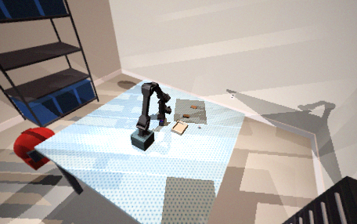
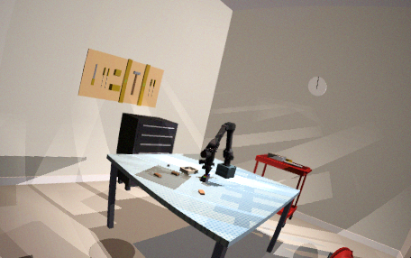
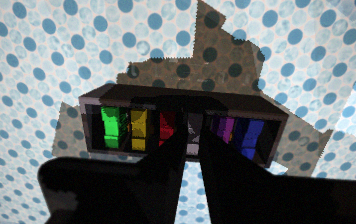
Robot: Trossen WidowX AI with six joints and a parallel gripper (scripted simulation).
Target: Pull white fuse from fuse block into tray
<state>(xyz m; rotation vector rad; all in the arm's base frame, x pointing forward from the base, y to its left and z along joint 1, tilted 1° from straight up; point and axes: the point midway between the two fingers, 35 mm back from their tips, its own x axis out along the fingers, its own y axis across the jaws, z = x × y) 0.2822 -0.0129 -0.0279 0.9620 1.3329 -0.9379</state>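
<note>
My gripper tip is now 2 cm short of the red fuse, 1 cm to the right of it and 1 cm above it. Also, from my gripper tip: purple fuse (2 cm behind, 1 cm to the right, 1 cm below); then white fuse (1 cm below); then yellow fuse (3 cm ahead, 1 cm to the left, 1 cm below).
</note>
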